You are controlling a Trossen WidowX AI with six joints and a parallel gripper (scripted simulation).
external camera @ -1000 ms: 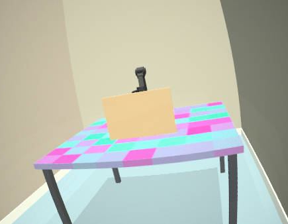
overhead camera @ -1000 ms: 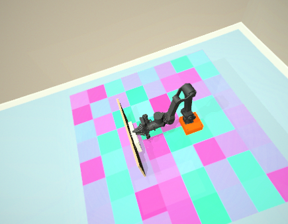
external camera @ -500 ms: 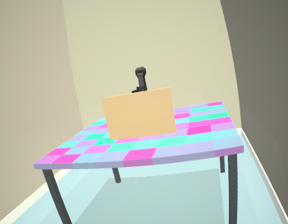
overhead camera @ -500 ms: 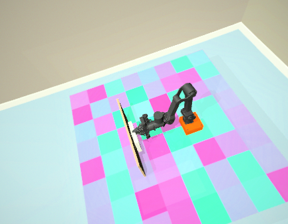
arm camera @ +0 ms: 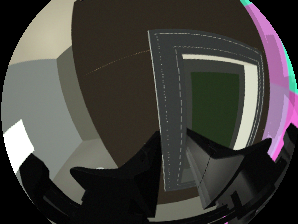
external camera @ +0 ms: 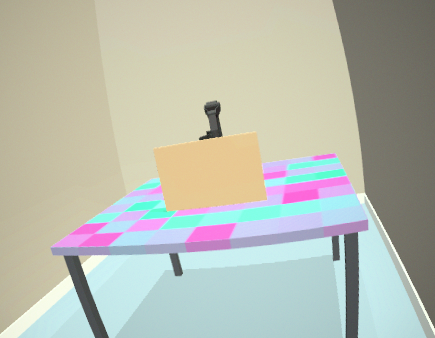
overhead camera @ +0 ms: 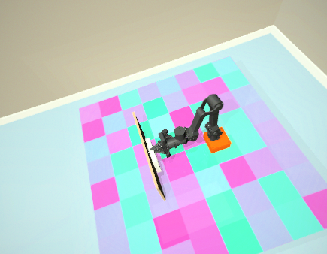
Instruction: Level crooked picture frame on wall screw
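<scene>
My gripper tip is 50 mm above the picture frame and 10 mm to the right of it. From my gripper tip the other things lie so: tan wall panel (70 mm below, 20 mm ahead).
</scene>
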